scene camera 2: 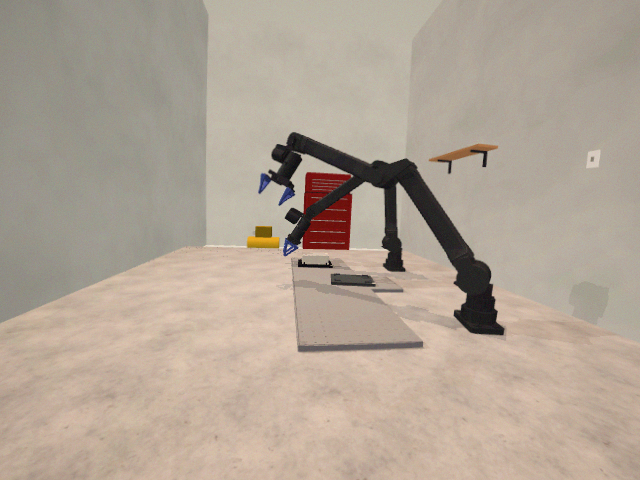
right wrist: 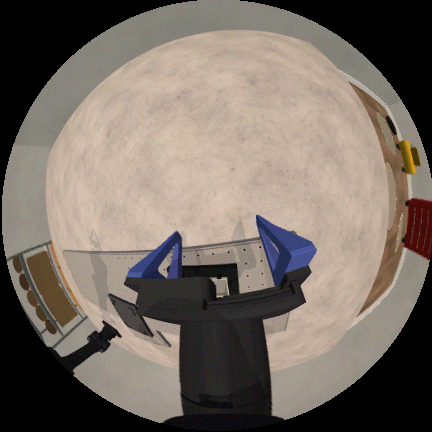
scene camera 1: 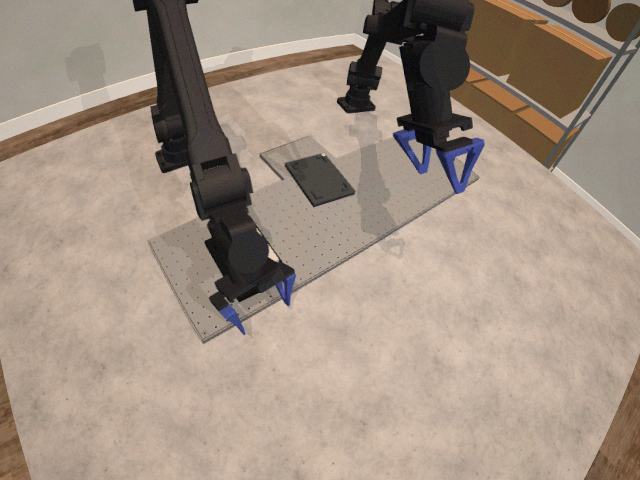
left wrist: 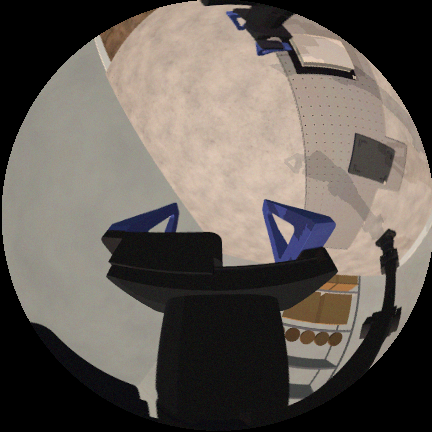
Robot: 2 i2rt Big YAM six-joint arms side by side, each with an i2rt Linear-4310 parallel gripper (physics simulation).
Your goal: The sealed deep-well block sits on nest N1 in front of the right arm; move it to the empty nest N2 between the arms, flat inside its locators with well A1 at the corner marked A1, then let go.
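Seen in the pictures: left gripper, fingertip midpoint: (scene camera 2: 268,199) (scene camera 1: 440,182) (left wrist: 219,205); right gripper, fingertip midpoint: (scene camera 2: 284,254) (right wrist: 215,226) (scene camera 1: 265,318) (left wrist: 250,40); left arm's base at its link origin: (scene camera 2: 476,324) (right wrist: 111,328) (scene camera 1: 355,105) (left wrist: 385,237); right arm's base at its link origin: (scene camera 2: 393,268) (scene camera 1: 178,158).
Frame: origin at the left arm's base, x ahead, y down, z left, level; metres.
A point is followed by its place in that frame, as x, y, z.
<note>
The pale deep-well block (scene camera 2: 315,259) {0.509, -0.048, -0.514} (left wrist: 325,52) (right wrist: 221,286) {0.585, -0.048, -0.579} sits on black nest N1 (scene camera 2: 315,266) {0.506, -0.018, -0.494} (left wrist: 327,71) {0.508, -0.025, -0.501} (right wrist: 237,276) {0.587, -0.024, -0.603}; in scene camera 1 the right arm hides most of it. Dark nest N2 (scene camera 1: 320,180) {0.353, -0.025, -0.307} (scene camera 2: 353,280) {0.333, -0.025, -0.274} (left wrist: 371,157) {0.351, -0.025, -0.309} (right wrist: 131,315) {0.366, -0.025, -0.325} is empty, with corner locators and a small pale mark at one corner, too small to read. My right gripper (scene camera 1: 266,319) {0.675, -0.053, -0.568} (scene camera 2: 286,253) {0.675, -0.053, -0.568} (right wrist: 215,226) {0.675, -0.053, -0.568} is open and empty, above and beyond N1 toward the board's front edge. My left gripper (scene camera 1: 441,181) {0.677, -0.318, -0.301} (scene camera 2: 270,198) {0.677, -0.318, -0.301} (left wrist: 219,205) {0.677, -0.318, -0.301} is open and empty, high up, away from both nests.
A perforated grey board (scene camera 1: 310,248) {0.533, -0.013, -0.412} (scene camera 2: 351,325) {0.344, -0.013, 0.092} (left wrist: 325,100) {0.516, -0.013, -0.418} lies under the nests. A thin grey plate (scene camera 1: 273,156) {0.214, -0.013, -0.384} (scene camera 2: 390,287) {0.196, -0.013, -0.254} adjoins it behind N2. A shelf unit with boxes stands at the right in scene camera 1. A red cabinet (scene camera 2: 326,222) stands far back.
</note>
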